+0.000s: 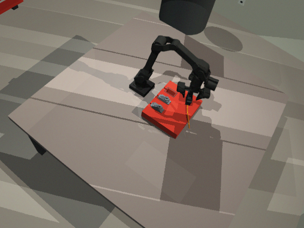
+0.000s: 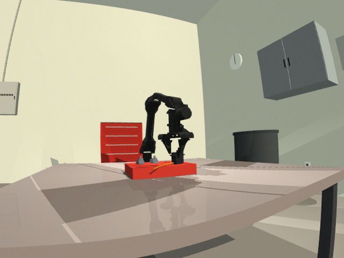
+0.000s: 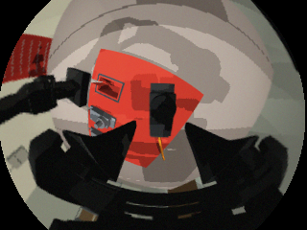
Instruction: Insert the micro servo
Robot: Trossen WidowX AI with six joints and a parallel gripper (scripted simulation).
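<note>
The red deck lies 1 cm behind my gripper tip, 7 cm to the right of it and 7 cm below it.
</note>
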